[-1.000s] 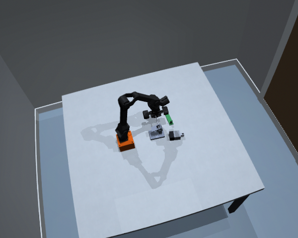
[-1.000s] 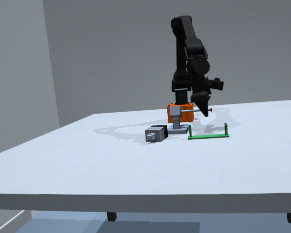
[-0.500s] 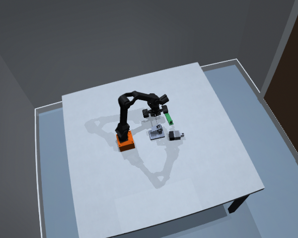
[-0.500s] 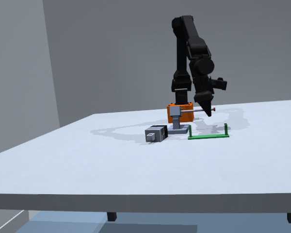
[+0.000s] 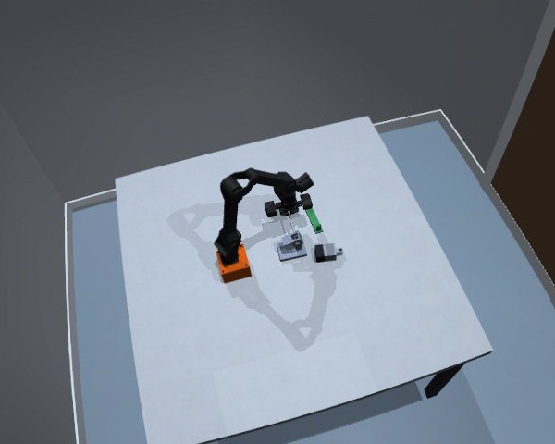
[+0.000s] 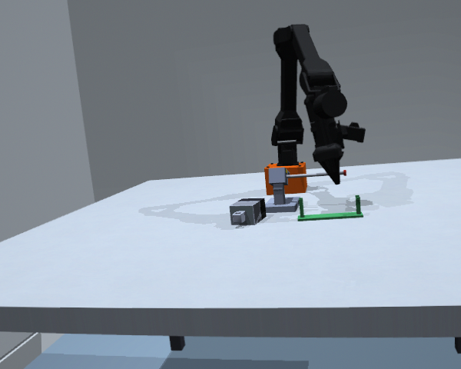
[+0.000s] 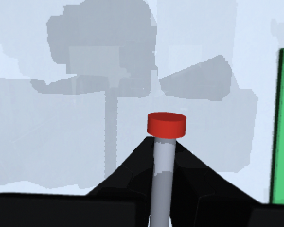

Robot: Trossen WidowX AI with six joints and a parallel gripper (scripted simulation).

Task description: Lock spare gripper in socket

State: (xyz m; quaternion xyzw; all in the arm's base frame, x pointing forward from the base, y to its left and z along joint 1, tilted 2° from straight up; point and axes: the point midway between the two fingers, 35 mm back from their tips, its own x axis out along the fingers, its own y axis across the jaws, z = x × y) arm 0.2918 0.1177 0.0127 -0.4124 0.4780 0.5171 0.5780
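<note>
Right now my gripper tip is 10 cm short of the green rack, 3 cm to the left of it and 3 cm above it. The rest, counted from my gripper tip: grey mount 14 cm to the right, 3 cm behind; then dark spare gripper 21 cm to the right, 9 cm ahead, 3 cm below.
</note>
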